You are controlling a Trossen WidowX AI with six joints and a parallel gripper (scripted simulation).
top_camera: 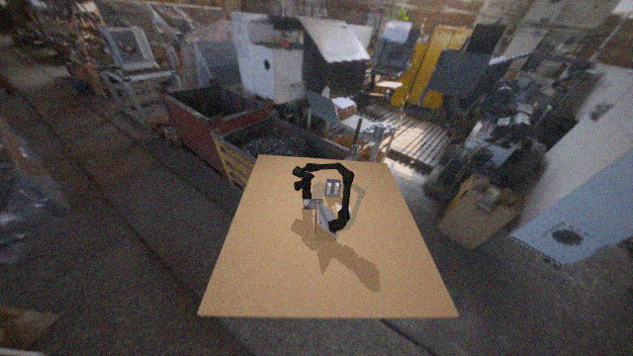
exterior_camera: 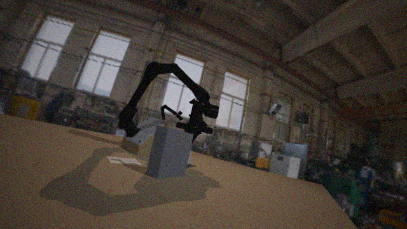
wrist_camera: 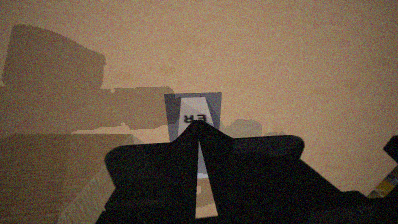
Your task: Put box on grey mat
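My gripper tip is now 9 cm above the grey mat and 6 cm to the left of it. From my gripper tip the other things lie so: paper (29 cm to the right, 9 cm below, 6 cm behind).
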